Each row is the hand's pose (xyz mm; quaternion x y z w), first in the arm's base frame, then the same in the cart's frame.
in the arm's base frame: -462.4 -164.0 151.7 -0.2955 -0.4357 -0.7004 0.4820
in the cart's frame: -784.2 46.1 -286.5 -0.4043 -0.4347 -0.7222 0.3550
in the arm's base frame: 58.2 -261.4 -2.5 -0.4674 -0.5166 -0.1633 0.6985
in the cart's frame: -322.6 -221.8 -425.9 -0.5950 -0.4431 -0.2156 0.6350
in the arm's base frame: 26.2 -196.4 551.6 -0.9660 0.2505 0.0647 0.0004
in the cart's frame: -305.2 -66.3 110.5 0.9144 -0.3943 -0.0581 0.0709
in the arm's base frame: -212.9 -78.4 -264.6 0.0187 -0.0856 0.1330 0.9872
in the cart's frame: -543.0 -9.8 -712.6 -0.0710 -0.0618 -0.0077 0.9955
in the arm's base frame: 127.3 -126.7 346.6 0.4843 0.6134 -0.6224 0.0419
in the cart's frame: -199.3 -61.4 -103.6 -0.5551 -0.4844 0.6759 0.0208
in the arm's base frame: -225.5 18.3 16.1 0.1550 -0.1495 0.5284 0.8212
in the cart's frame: -512.4 128.1 -451.1 0.0731 -0.1158 0.4096 0.9019
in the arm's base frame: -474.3 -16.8 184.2 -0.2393 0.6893 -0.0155 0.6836
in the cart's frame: -751.5 193.5 -278.1 -0.1892 0.7237 -0.1673 0.6422
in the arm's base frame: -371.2 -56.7 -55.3 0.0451 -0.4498 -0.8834 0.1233
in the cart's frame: -677.1 89.0 -508.6 -0.0448 -0.5187 -0.8538 0.0018
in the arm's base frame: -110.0 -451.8 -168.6 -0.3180 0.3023 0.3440 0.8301
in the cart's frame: -547.0 -377.7 -558.1 -0.3301 0.3846 0.1975 0.8391
